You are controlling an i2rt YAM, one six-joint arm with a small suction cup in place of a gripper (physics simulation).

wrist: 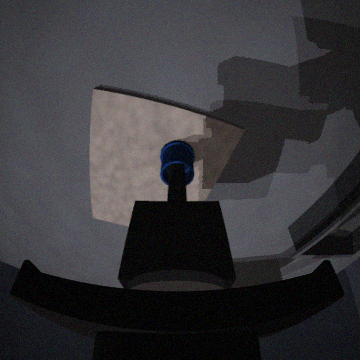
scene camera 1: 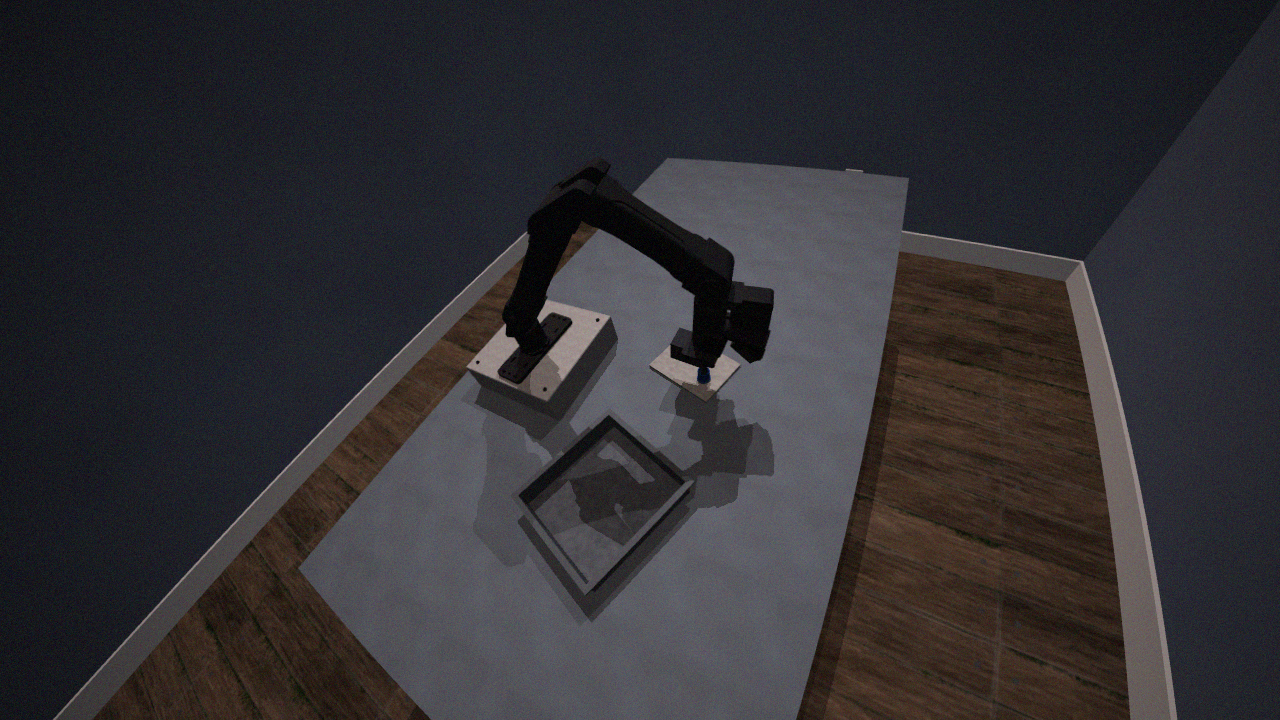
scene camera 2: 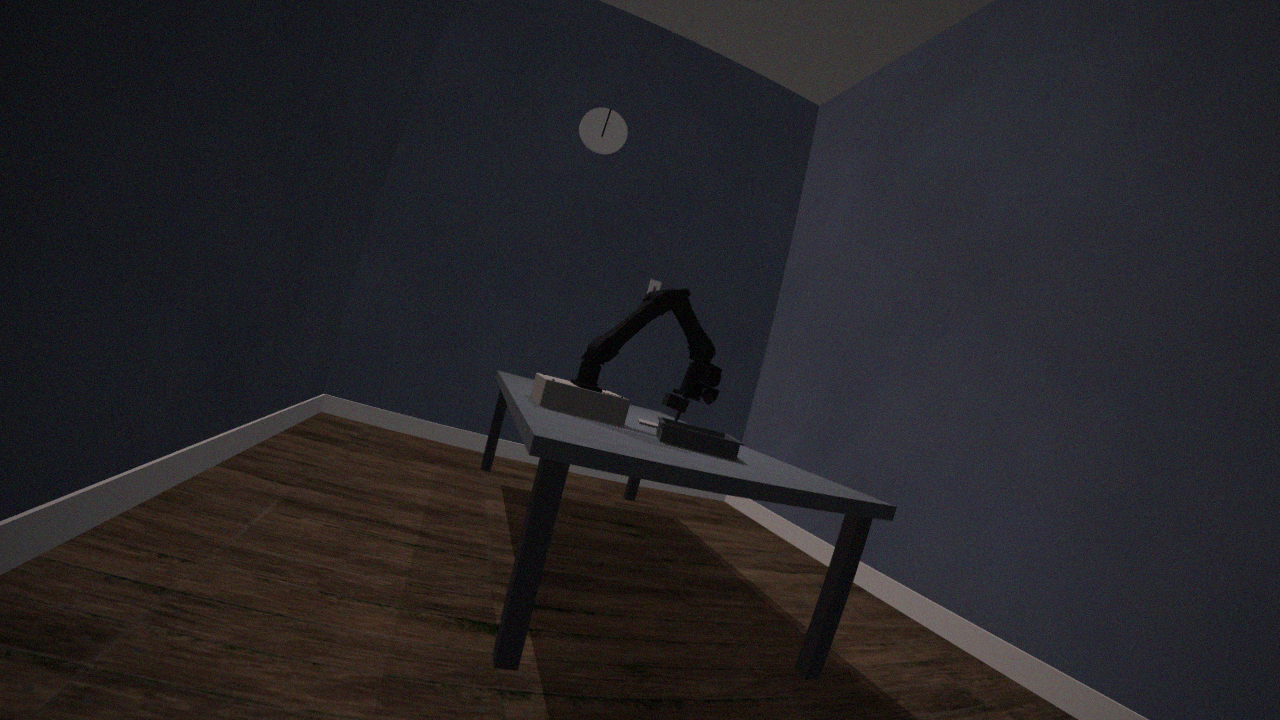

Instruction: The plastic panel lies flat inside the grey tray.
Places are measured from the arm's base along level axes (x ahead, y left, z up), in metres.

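Pixels of known places: end effector, tool point: [wrist: 176, 151] [scene camera 1: 703, 380]; arm's base, origin of the base link: [scene camera 1: 536, 347] [scene camera 2: 585, 387].
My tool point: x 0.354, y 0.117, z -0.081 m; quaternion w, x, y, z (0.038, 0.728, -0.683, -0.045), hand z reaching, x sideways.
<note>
For each thing: its middle in the pictures, then the offset to it from my tool point. Level surfaces: height alone.
- plastic panel, body centre: [wrist: 148, 181] [scene camera 1: 694, 365] dx -0.033, dy +0.025, dz +0.007 m
- grey tray, body centre: [scene camera 1: 602, 494] [scene camera 2: 695, 437] dx -0.047, dy -0.318, dz +0.028 m
- table, its level: dz +0.003 m
The plastic panel [scene camera 1: 722, 370] [wrist: 128, 153] is a pale beige square lying flat on the grey table, to the right of the arm's base. My gripper, a blue suction cup [scene camera 1: 703, 376] [wrist: 177, 161], stands on the panel's top near its middle, and its shadow meets the cup. The panel rests on the table under it. The grey tray [scene camera 1: 652, 450] [scene camera 2: 697, 436] is a square with low walls. It lies apart from the panel, nearer the camera, and holds only shadows.
The arm's pale mount block [scene camera 1: 577, 345] [scene camera 2: 580, 400] stands left of the panel. The table [scene camera 1: 760, 582] [scene camera 2: 626, 447] is long and narrow, with wooden floor on both sides. A wall clock [scene camera 2: 602, 130] hangs high behind.
</note>
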